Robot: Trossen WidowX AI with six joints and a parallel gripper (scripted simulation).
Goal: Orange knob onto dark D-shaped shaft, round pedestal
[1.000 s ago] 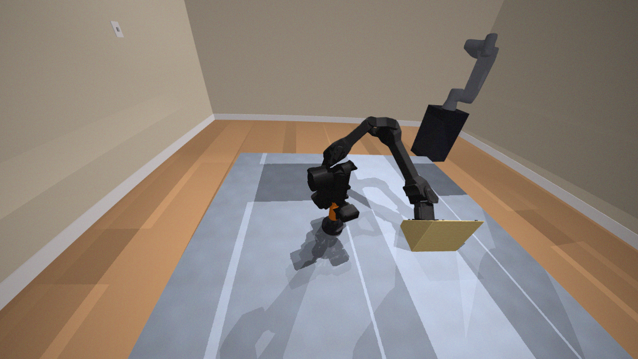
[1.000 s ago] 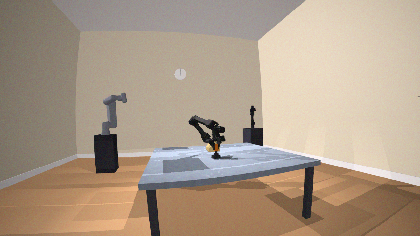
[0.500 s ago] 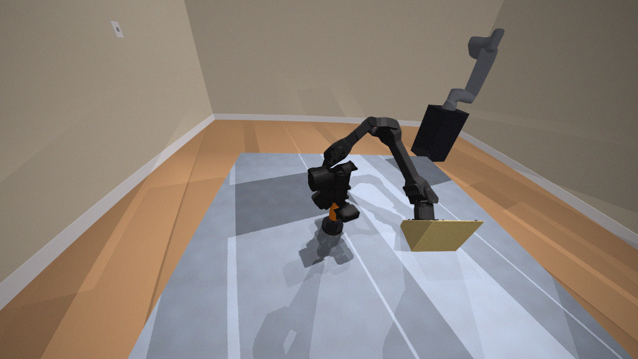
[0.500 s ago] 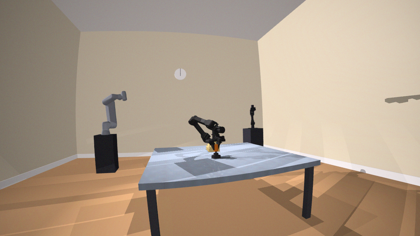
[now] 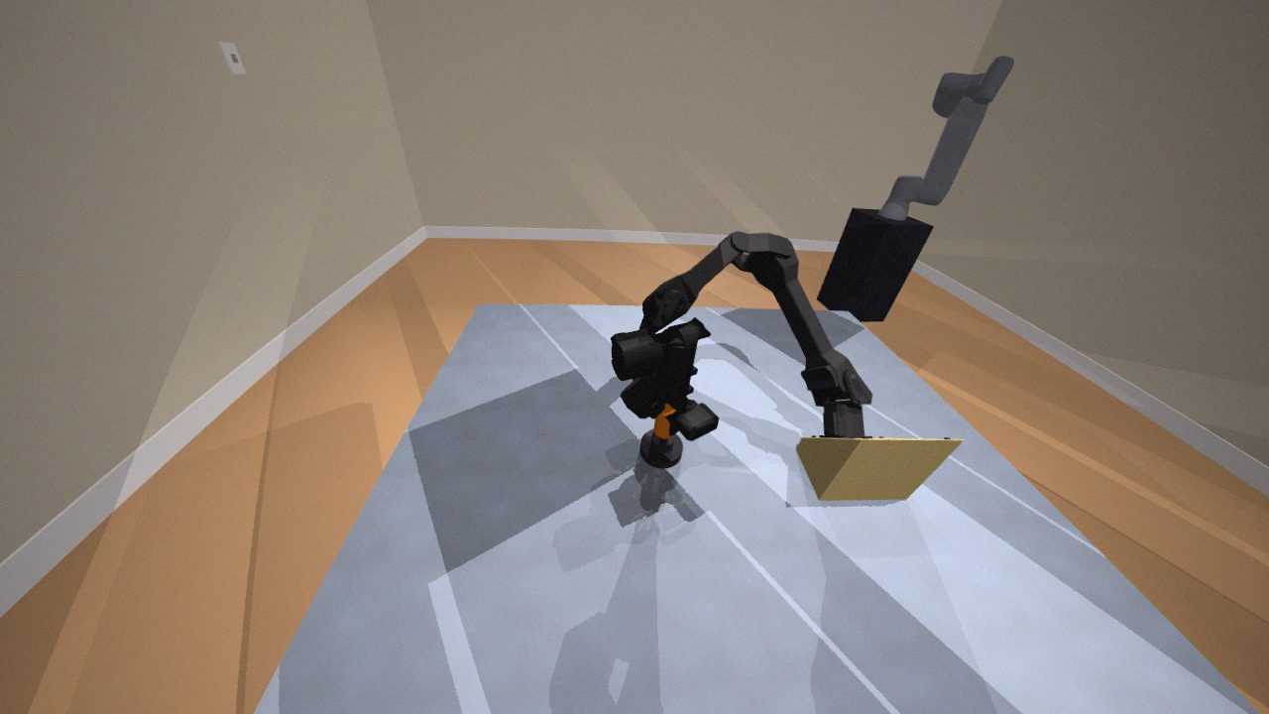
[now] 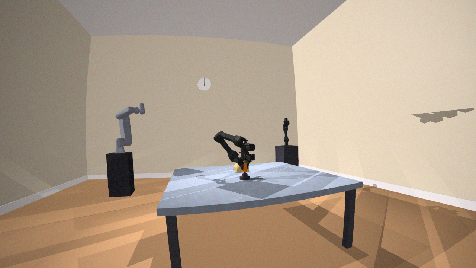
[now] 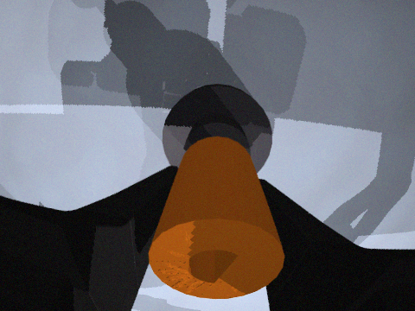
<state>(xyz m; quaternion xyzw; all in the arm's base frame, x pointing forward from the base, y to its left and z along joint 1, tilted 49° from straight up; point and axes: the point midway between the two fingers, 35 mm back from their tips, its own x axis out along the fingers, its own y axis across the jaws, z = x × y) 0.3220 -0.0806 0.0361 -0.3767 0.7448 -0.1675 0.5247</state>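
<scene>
Now: gripper tip 2 cm below the orange knob. Round my gripper tip: dark round pedestal: 4 cm below.
</scene>
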